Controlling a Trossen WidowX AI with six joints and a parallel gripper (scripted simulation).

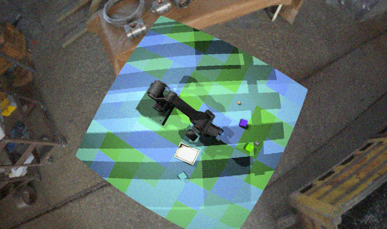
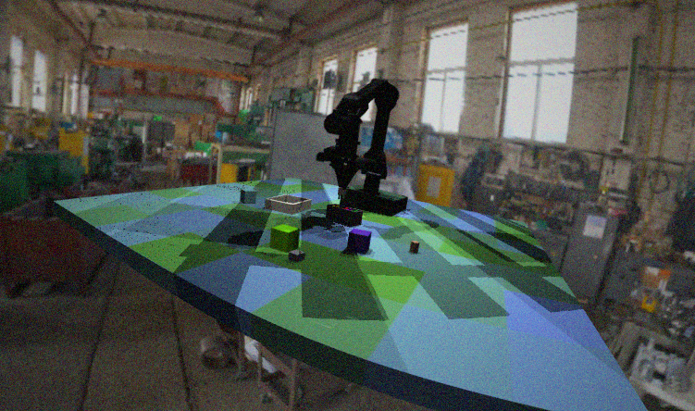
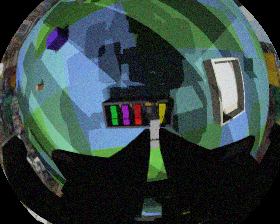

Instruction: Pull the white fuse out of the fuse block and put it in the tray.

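My gripper tip is now 18 cm to the left of the tray and 9 cm above it. Also, from my gripper tip: white fuse (1 cm below); then purple cube (23 cm ahead, 16 cm to the left, 7 cm below); then small orange cylinder (26 cm to the left, 14 cm ahead, 8 cm below).
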